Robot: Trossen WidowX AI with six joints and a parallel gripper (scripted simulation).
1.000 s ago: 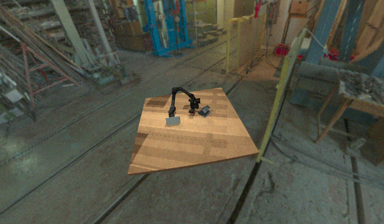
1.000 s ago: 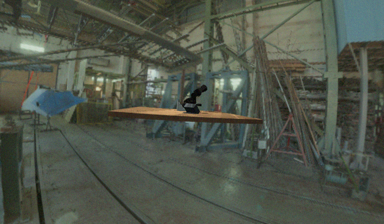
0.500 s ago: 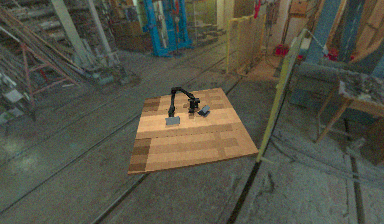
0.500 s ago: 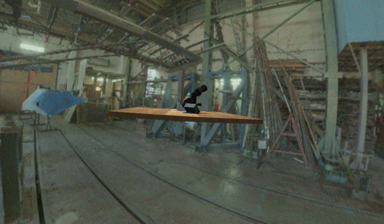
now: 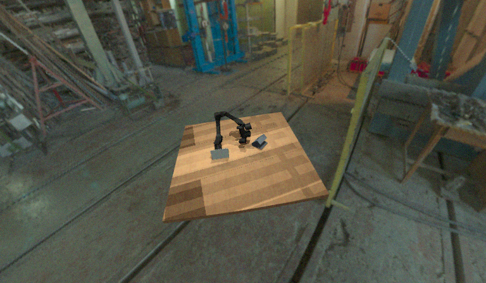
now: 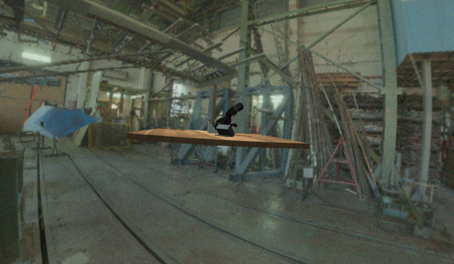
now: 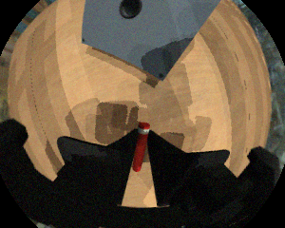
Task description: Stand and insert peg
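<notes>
The dark sloped panel lies 140 mm ahead of my gripper tip, 10 mm to the right of it and 30 mm above it. Round my gripper tip: red peg 10 mm behind.
</notes>
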